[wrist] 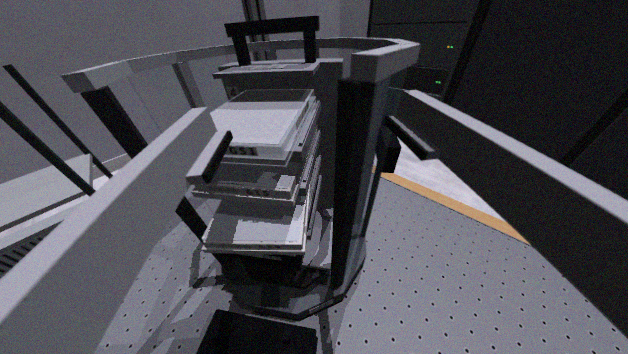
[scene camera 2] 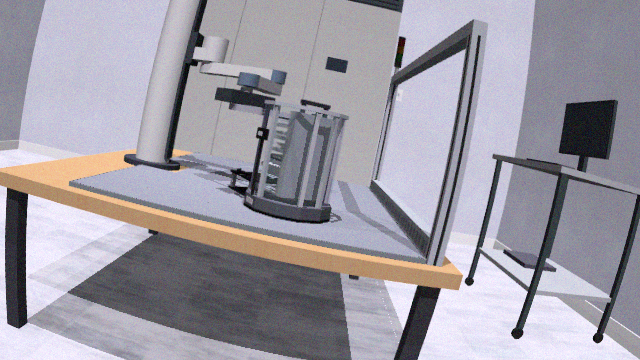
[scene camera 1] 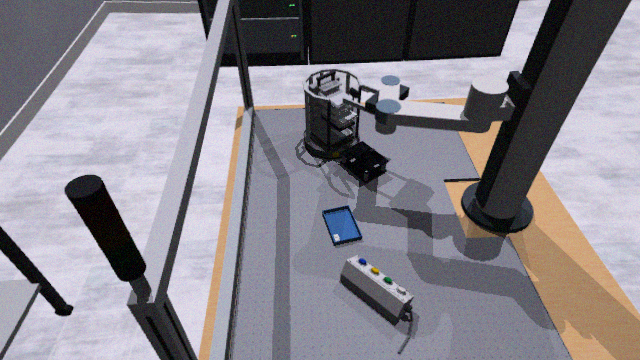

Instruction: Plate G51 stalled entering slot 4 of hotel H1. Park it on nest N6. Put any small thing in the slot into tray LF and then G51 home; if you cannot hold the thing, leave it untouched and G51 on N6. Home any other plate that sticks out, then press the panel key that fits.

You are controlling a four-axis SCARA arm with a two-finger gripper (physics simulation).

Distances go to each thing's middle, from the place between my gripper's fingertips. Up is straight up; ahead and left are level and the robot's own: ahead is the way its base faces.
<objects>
I see the clear plate [wrist: 266, 125] 70 mm ahead of my hand and 20 mm below it. From my hand the other things lie so: round plate rack [scene camera 2: 298, 149]: 80 mm ahead, 20 mm to the right, 110 mm below.
</objects>
